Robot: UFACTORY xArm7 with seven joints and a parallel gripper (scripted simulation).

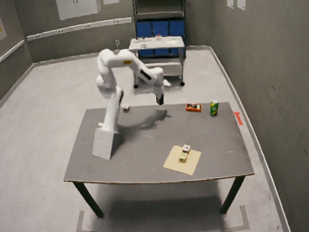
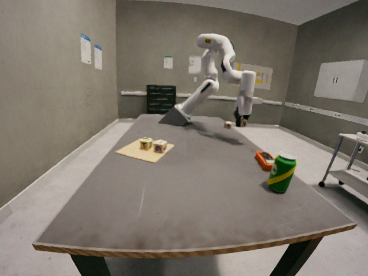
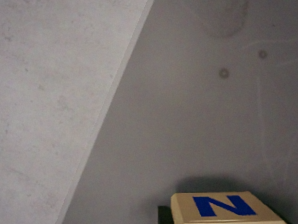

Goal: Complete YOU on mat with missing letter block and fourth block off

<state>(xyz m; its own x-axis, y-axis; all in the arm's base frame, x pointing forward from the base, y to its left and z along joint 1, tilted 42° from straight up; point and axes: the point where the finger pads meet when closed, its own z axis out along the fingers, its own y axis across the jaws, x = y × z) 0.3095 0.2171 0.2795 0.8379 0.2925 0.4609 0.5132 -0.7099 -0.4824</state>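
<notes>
The tan mat lies 21 cm ahead of my hand, 48 cm to the right of it and 11 cm below it. The rest, counted from my hand: green can (44 cm ahead, 1 cm to the left, 5 cm below); then orange device (27 cm ahead, 5 cm to the left, 9 cm below); then block (29 cm behind, 9 cm below).
</notes>
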